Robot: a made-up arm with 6 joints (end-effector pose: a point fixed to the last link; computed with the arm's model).
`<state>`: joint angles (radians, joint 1 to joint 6).
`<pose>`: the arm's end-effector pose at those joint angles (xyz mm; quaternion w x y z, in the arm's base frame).
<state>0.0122 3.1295 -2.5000 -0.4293 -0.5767 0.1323</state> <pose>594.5 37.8 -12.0 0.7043 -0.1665 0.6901 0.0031</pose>
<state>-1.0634 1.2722 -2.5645 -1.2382 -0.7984 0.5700</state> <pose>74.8 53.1 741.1 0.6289 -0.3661 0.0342 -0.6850</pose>
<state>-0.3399 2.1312 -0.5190 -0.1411 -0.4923 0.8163</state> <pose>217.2 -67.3 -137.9 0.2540 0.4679 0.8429 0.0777</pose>
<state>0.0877 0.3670 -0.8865 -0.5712 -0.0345 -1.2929</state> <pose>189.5 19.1 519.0 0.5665 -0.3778 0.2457 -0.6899</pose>
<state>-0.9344 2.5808 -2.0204 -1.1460 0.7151 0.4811</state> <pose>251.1 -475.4 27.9 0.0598 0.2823 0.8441 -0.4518</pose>
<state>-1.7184 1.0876 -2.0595 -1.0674 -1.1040 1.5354</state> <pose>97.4 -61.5 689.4 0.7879 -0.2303 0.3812 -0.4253</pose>
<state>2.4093 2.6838 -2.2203 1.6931 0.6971 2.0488</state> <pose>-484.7 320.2 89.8 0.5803 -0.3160 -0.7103 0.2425</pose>
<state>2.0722 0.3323 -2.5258 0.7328 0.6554 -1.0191</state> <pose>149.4 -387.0 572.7 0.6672 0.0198 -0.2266 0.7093</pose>
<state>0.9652 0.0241 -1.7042 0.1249 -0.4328 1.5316</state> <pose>-191.8 -289.4 589.9 0.2419 -0.0793 -0.2987 0.9198</pose>
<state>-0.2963 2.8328 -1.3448 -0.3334 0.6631 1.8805</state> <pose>183.8 -84.5 -241.0 0.1212 -0.7768 -0.5781 0.2185</pose>
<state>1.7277 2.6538 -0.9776 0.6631 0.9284 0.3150</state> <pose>-82.3 94.8 -180.3 0.3471 0.3238 -0.8300 0.2928</pose>
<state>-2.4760 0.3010 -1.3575 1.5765 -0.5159 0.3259</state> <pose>-31.9 59.4 630.2 0.8908 0.0236 -0.3227 -0.3191</pose>
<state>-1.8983 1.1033 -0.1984 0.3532 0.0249 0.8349</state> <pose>-84.1 -251.1 11.9 0.3360 0.9337 0.0274 -0.1203</pose>
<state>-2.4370 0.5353 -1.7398 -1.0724 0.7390 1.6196</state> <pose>-41.2 69.7 655.8 0.4912 0.3244 -0.2895 -0.7548</pose>
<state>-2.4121 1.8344 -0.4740 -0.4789 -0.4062 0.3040</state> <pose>-185.4 -198.6 -78.3 0.1766 0.8414 0.4240 -0.2848</pose>
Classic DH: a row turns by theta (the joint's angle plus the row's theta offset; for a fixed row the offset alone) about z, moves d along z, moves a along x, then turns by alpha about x. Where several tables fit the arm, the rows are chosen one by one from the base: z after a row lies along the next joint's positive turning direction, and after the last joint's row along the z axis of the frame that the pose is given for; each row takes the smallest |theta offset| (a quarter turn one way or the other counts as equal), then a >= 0, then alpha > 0; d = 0 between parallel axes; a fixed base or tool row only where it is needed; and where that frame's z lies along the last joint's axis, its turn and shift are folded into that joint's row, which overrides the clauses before.
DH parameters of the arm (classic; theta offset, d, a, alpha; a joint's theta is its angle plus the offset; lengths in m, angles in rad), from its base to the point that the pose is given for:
joint 1: 0 0.1498 0 -1.5708
joint 2: 0.1358 0 -0.1824 0
joint 3: 1.3477 0 -0.0275 1.5708
joint 4: 0 0.3134 0 -1.5708
joint 5: 0 0 0.0001 1.5708
joint 6: 0 0.1348 0 0

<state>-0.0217 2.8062 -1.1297 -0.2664 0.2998 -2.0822</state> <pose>159.4 -14.0 -255.9 0.0940 0.9068 -0.3909 -0.1271</pose>
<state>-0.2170 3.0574 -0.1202 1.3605 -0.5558 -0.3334</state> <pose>-225.5 -21.4 -23.2 0.4004 -0.3394 -0.7481 0.4059</pose>
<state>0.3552 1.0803 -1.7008 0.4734 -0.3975 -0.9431</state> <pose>215.7 54.7 661.6 0.9602 -0.0255 0.2622 -0.0927</pose>
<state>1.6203 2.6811 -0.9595 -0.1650 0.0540 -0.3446</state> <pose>-6.9 164.5 -240.4 0.0472 0.8733 -0.4836 0.0345</pose>
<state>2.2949 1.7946 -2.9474 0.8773 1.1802 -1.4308</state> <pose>-225.5 110.2 648.5 0.4364 -0.5440 -0.3463 0.6274</pose>
